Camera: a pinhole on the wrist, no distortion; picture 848 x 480 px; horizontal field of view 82.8 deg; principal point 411.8 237.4 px. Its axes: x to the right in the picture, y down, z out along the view. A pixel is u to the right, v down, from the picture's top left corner.
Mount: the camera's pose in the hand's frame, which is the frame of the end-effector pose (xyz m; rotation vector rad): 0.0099 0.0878 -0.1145 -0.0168 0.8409 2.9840
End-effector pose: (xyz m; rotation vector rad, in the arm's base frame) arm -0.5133 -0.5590 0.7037 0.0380 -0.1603 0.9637
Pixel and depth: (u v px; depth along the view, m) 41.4 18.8 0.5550
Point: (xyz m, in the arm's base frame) -0.7637 0.1108 0.9832
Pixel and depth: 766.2 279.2 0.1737
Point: -0.7239 -0.5623 0.7172
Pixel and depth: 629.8 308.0 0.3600
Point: -0.8201 -0.5726 0.8846
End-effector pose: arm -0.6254 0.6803 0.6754 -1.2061 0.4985 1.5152
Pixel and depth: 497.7 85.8 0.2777
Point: -0.9396 0.6236 0.6497
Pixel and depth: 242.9 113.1 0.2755
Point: -0.9109 0.7076 0.5322
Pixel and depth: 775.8 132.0 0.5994
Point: -1.2801 0.5582 1.0351
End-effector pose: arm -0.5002 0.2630 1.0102 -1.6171 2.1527 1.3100
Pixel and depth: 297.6 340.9 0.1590
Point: -0.6510 0.2637 1.0360
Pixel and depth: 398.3 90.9 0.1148
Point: -0.6420 0.2350 1.1198
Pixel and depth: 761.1 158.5 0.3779
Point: -0.7463 0.5812 1.2477
